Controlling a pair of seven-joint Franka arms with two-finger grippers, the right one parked.
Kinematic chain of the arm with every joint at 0, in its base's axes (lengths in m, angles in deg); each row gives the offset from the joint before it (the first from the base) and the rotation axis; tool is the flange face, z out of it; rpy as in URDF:
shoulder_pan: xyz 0 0 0.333 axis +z
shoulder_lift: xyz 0 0 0 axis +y
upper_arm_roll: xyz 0 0 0.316 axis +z
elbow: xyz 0.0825 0 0 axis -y
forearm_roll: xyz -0.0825 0 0.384 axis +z
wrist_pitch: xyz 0 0 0 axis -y
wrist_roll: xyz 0.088 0 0 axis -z
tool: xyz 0 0 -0.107 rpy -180 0 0
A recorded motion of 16 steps. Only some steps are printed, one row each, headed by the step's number.
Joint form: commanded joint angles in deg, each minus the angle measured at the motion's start. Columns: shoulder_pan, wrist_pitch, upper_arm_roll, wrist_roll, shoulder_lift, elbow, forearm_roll.
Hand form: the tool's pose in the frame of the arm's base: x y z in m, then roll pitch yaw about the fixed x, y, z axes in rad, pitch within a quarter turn. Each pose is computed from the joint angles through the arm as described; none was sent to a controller.
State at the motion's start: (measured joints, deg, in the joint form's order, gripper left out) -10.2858 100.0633 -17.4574 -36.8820 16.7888 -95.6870 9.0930
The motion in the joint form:
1: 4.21 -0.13 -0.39 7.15 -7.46 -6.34 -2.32
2: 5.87 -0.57 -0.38 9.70 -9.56 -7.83 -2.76
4: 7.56 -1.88 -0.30 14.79 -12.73 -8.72 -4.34
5: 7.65 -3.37 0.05 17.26 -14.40 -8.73 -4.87
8: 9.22 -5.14 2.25 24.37 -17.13 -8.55 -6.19
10: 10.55 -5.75 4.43 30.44 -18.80 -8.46 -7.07
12: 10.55 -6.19 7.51 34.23 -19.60 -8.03 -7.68
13: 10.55 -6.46 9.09 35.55 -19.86 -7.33 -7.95
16: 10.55 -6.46 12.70 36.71 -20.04 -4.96 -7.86
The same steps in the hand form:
1: 0.5420 -0.2199 0.4506 -2.9926 0.1356 0.0790
2: 0.5381 -0.2026 0.4586 -2.9953 0.1392 0.0662
4: 0.5305 -0.1861 0.4800 -3.0212 0.1415 0.0164
5: 0.5242 -0.1814 0.4937 -3.0270 0.1448 -0.0149
8: 0.5230 -0.1478 0.5180 -3.0573 0.1421 -0.0678
10: 0.5241 -0.1166 0.5332 -3.0835 0.1318 -0.1109
12: 0.5265 -0.0890 0.5437 -3.1030 0.1219 -0.1228
13: 0.5284 -0.0748 0.5516 -3.1114 0.1106 -0.1182
16: 0.5351 -0.0409 0.5729 -3.1153 0.0663 -0.0763

